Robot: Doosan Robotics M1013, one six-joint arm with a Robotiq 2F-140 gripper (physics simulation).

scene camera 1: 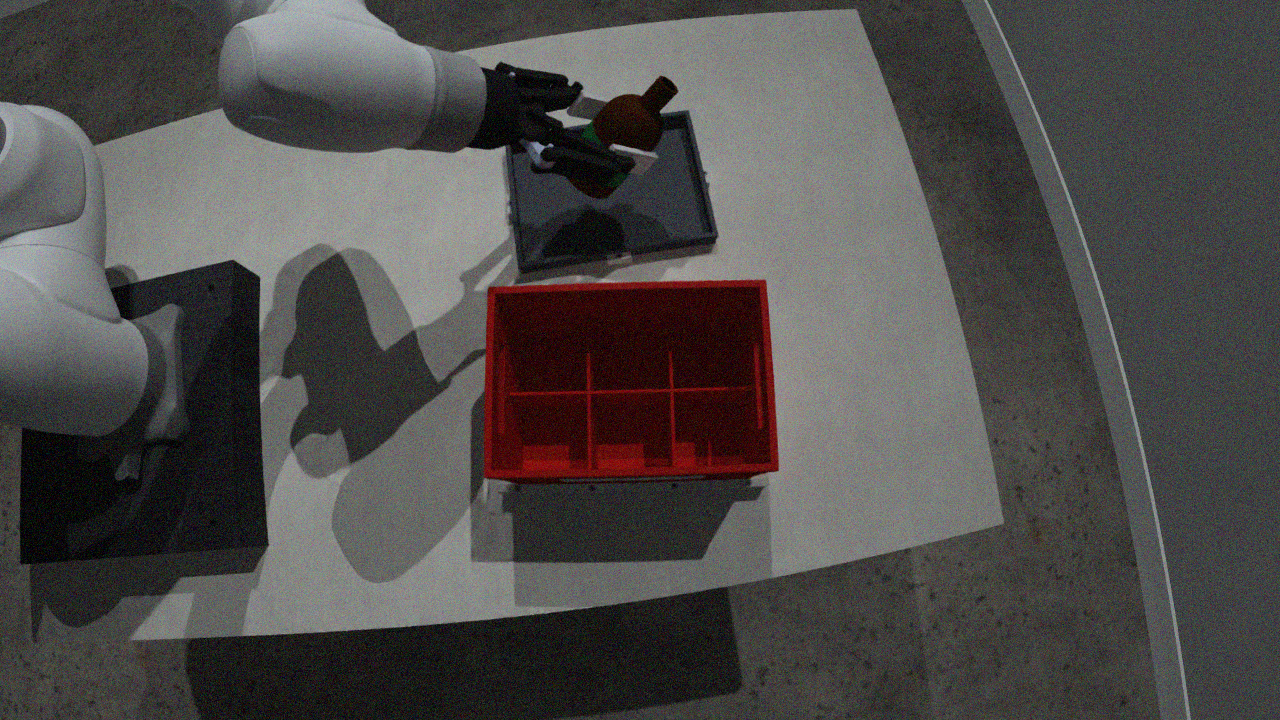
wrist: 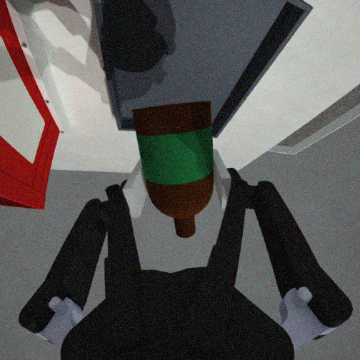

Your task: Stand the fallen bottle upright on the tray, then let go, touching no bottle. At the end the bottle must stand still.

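A brown bottle with a green label is held above the grey tray. In the scene view its neck points up and to the right, and its base is toward the tray; it looks near upright, but the exact tilt is hard to tell. Its shadow lies on the tray, apart from its base. My gripper reaches in from the left, roughly level, and is shut on the bottle, with one pale pad on each side of its body. The far side of the bottle is hidden.
A red crate with dividers stands beside the tray, nearer the bottom of the scene view. The black base block of the arm is at the left. Both stand on a pale table top.
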